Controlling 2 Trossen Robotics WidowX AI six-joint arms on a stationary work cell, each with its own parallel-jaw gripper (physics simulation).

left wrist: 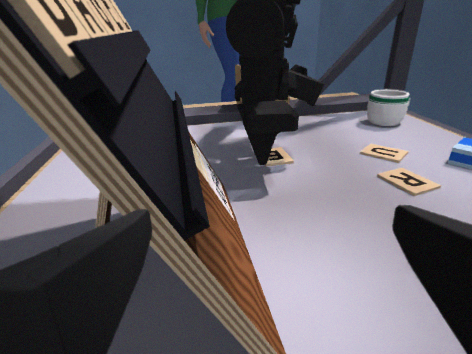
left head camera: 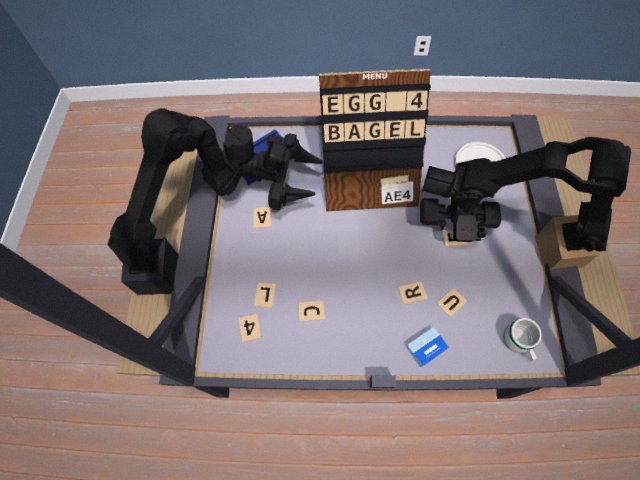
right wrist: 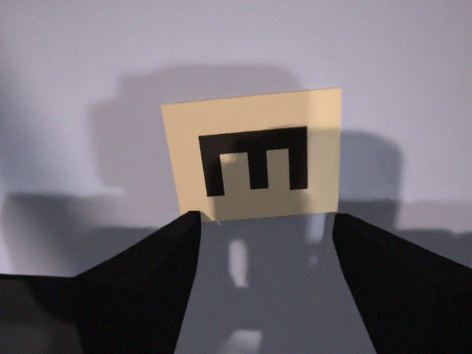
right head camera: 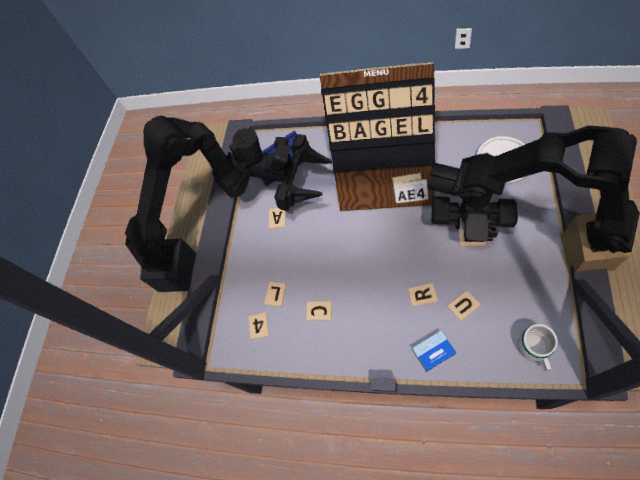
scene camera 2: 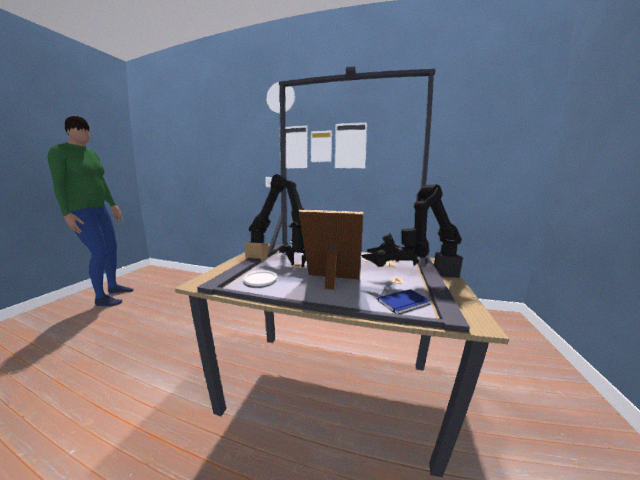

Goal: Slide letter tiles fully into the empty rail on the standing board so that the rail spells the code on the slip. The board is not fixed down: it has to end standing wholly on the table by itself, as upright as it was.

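Seen in the pictures: left gripper, fingertip midpoint: (left wrist: 270, 219) (left head camera: 318, 177) (right head camera: 326, 177) (scene camera 2: 364, 253); right gripper, fingertip midpoint: (left wrist: 259, 157) (left head camera: 452, 228) (right wrist: 267, 223) (scene camera 2: 297, 266); left arm's base, origin of the base link: (left head camera: 143, 259) (right head camera: 160, 258) (scene camera 2: 448, 254); right arm's base, origin of the base link: (left head camera: 576, 236) (right head camera: 603, 235) (scene camera 2: 256, 242).
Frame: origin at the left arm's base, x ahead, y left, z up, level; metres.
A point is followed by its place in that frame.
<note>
The menu board (left head camera: 347, 191) @(z -0.041, x 0.486, y 0.175 m) (right head camera: 359, 192) @(z -0.045, x 0.486, y 0.173 m) (scene camera 2: 323, 235) @(z 0.124, x 0.583, y 0.264 m) stands leaning back on its rear prop. Its lowest rail (left head camera: 373, 158) @(z 0.043, x 0.549, y 0.210 m) (right head camera: 382, 156) @(z 0.044, x 0.549, y 0.211 m) is empty, and the slip (left head camera: 397, 194) @(z -0.055, x 0.613, y 0.166 m) (right head camera: 410, 192) @(z -0.054, x 0.611, y 0.168 m) reads AE4. My left gripper (left head camera: 317, 177) @(z 0.033, x 0.416, y 0.171 m) (right head camera: 325, 177) @(z 0.033, x 0.416, y 0.171 m) (left wrist: 270, 219) @(z 0.033, x 0.416, y 0.171 m) is open and empty at the board's left edge, which shows between its fingers in the left wrist view. My right gripper (right wrist: 267, 223) @(z -0.092, x 0.747, y 0.078 m) is partly open, pointing down by the near edge of the flat E tile (right wrist: 250, 115) @(z -0.093, x 0.749, y 0.038 m) (left wrist: 284, 156) @(z -0.093, x 0.740, y 0.040 m). Tile A (left head camera: 262, 217) @(z -0.093, x 0.263, y 0.145 m) (right head camera: 277, 218) @(z -0.093, x 0.264, y 0.143 m) and tile 4 (left head camera: 249, 328) @(z -0.093, x 0.235, y -0.147 m) (right head camera: 258, 325) @(z -0.093, x 0.236, y -0.145 m) lie flat.
Tiles L (left head camera: 265, 295) @(z -0.093, x 0.272, y -0.069 m), C (left head camera: 311, 311) @(z -0.093, x 0.380, y -0.115 m), R (left head camera: 413, 292) @(z -0.093, x 0.623, y -0.084 m) and U (left head camera: 452, 302) @(z -0.093, x 0.712, y -0.115 m) lie on the table. A blue box (left head camera: 428, 346) @(z -0.072, x 0.635, y -0.218 m) and a mug (left head camera: 523, 335) @(z -0.091, x 0.863, y -0.207 m) are at the front right. A white plate (scene camera 2: 260, 279) @(z -0.087, x 0.860, y 0.280 m) and blue book (scene camera 2: 404, 300) @(z -0.083, x 0.261, y 0.353 m) lie beside the board's back.
</note>
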